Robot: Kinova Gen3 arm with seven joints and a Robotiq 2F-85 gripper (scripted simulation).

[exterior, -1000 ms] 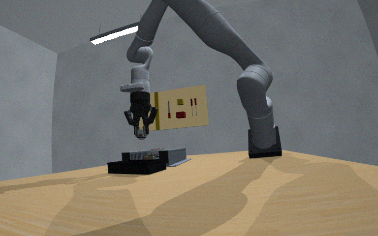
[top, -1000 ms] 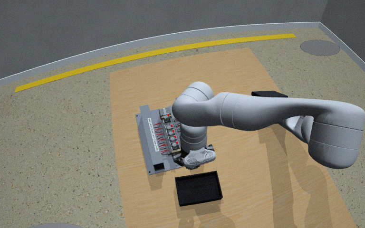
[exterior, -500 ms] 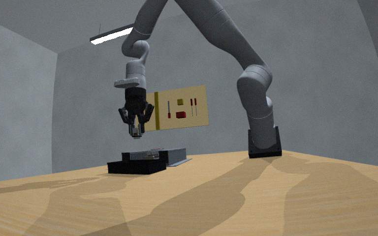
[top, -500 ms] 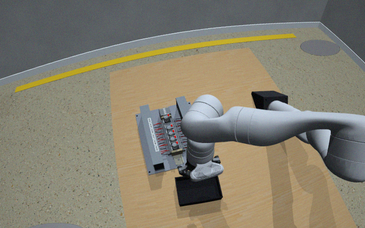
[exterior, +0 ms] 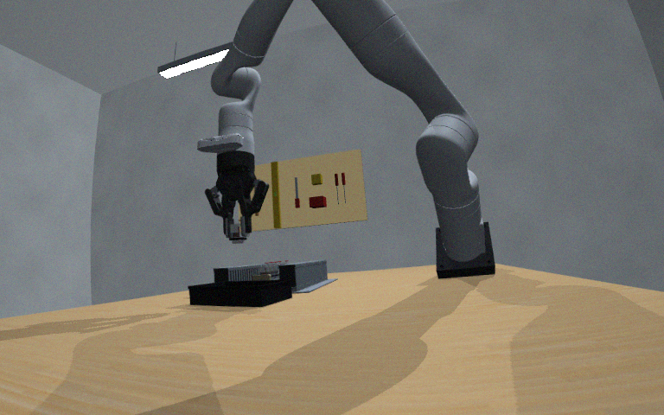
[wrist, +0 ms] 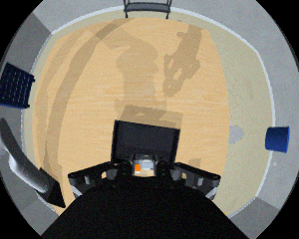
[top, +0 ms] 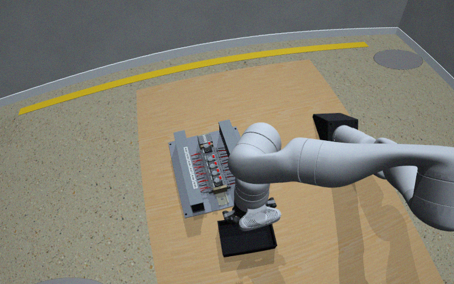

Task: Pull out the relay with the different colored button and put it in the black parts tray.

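Now: hand 12 cm above the black parts tray.
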